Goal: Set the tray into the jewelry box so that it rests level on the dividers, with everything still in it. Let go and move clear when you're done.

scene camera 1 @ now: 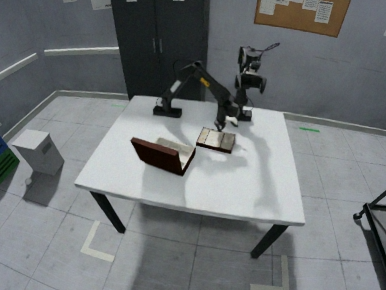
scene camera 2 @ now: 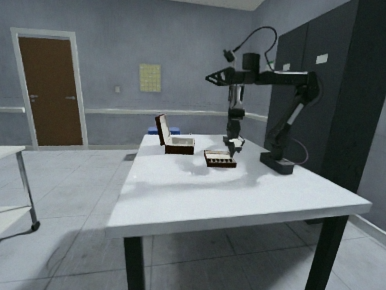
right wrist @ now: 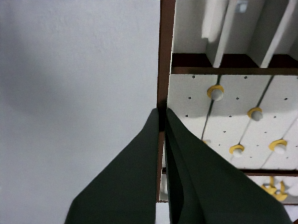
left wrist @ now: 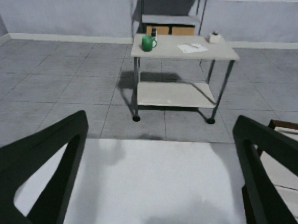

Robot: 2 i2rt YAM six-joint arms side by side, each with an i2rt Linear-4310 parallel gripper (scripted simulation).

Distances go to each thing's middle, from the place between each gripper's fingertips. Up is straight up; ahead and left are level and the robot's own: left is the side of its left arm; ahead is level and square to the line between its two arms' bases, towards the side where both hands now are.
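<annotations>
Tray [right wrist: 242,53]: 20 mm below my right hand, 70 mm ahead of it, 20 mm to the right of it. Relative to the jewelry box [scene camera 1: 173,156], my right hand is 80 mm below it, 290 mm to the left of it and 250 mm short of it.
Jewelry box: 320 mm below my left hand, 380 mm to the right of it, 60 mm ahead of it. Relative to the tray, my left gripper is 420 mm above it, 110 mm to the left of it and 120 mm past it.
</annotations>
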